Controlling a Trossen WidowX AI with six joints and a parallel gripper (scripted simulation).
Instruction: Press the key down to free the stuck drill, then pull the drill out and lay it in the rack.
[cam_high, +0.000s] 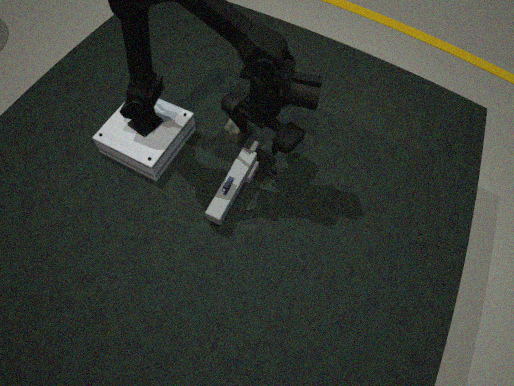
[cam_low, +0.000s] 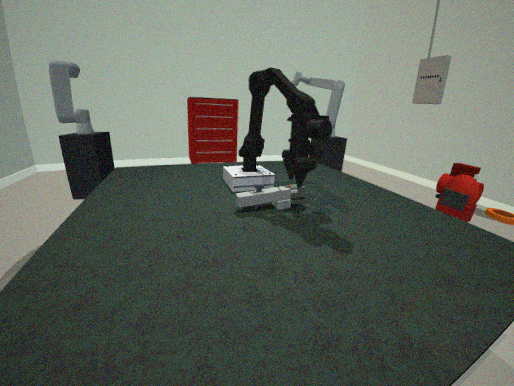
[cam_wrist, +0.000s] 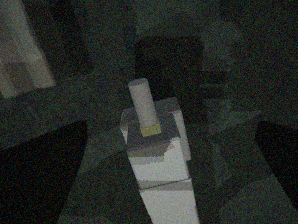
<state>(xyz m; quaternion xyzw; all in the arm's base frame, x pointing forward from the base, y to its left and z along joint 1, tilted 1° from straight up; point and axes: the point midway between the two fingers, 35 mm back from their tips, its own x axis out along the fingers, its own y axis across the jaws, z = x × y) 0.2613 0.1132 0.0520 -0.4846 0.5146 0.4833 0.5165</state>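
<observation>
Now: the drill 10 mm behind my gripper tip, 40 mm to the right of it and 40 mm below it. The rest, counted from my gripper tip: grey housing: 10 mm ahead, 100 mm to the right, 50 mm below; then key: 10 mm ahead, 130 mm to the right, 30 mm below; then rack: 100 mm behind, 50 mm to the left, 70 mm below.
</observation>
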